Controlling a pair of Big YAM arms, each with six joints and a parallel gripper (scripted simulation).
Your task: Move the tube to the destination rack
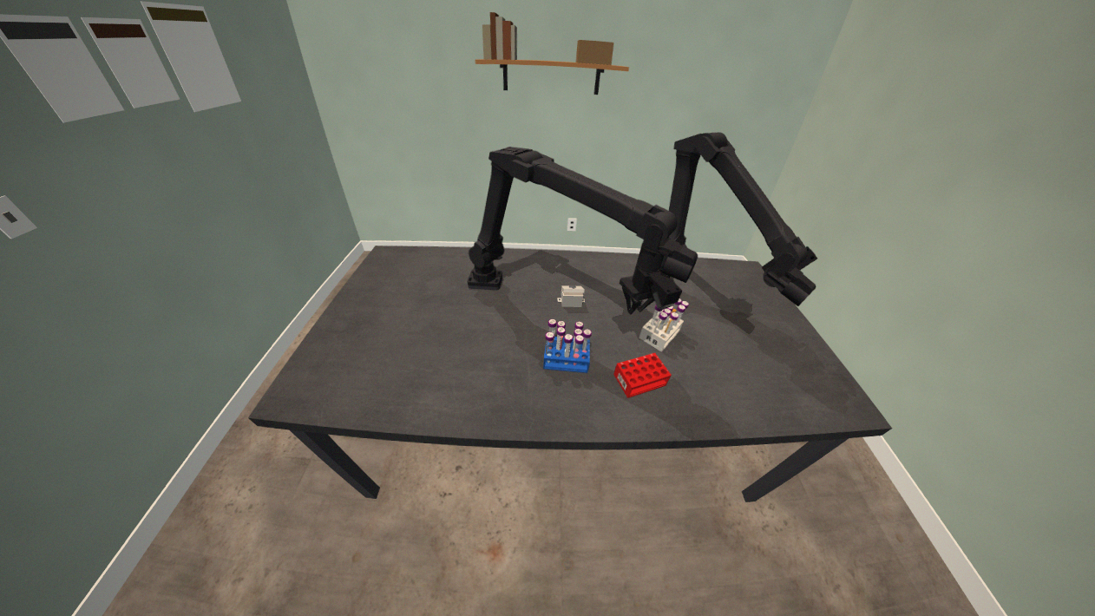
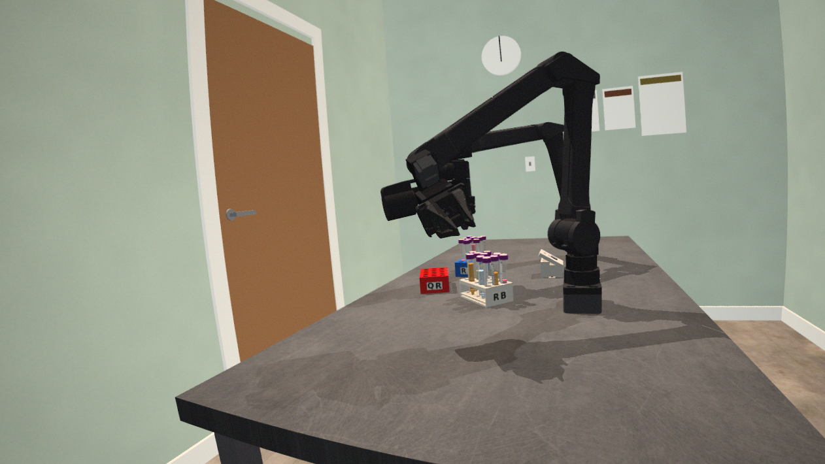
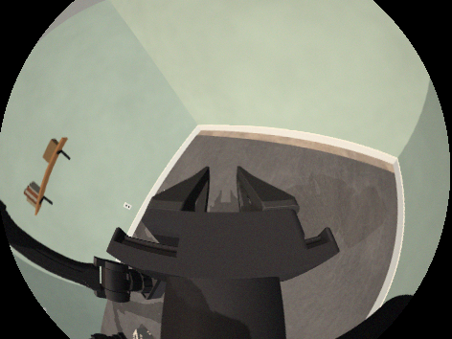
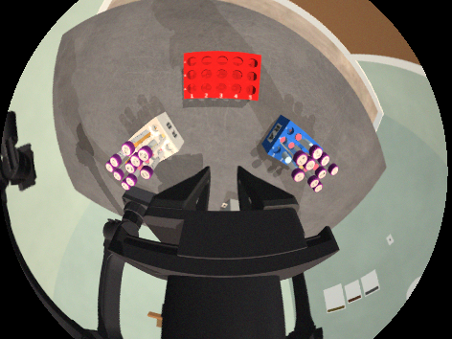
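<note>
Now: right hand 10 mm past the tube, 220 mm to the left of it and 120 mm above it. Also, from my right hand: red rack: 90 mm ahead, 40 mm to the left, 160 mm below; white rack: 90 mm behind, 140 mm to the left, 160 mm below; rack RA: 20 mm ahead, 170 mm to the right, 160 mm below.
</note>
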